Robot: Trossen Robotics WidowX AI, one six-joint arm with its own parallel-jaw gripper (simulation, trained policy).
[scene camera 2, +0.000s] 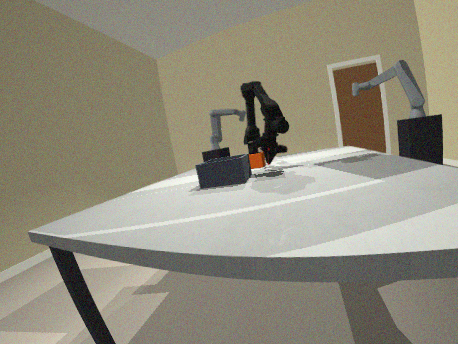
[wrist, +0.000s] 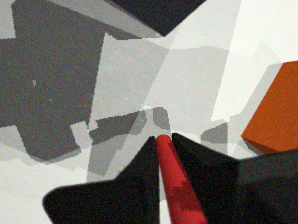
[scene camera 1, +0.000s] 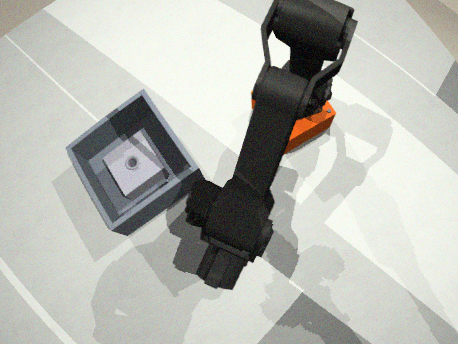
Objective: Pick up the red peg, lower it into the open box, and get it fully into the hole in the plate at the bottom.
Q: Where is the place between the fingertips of the gripper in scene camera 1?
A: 244,203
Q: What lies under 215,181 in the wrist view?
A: The gripper.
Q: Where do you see a grey box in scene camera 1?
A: At 124,216
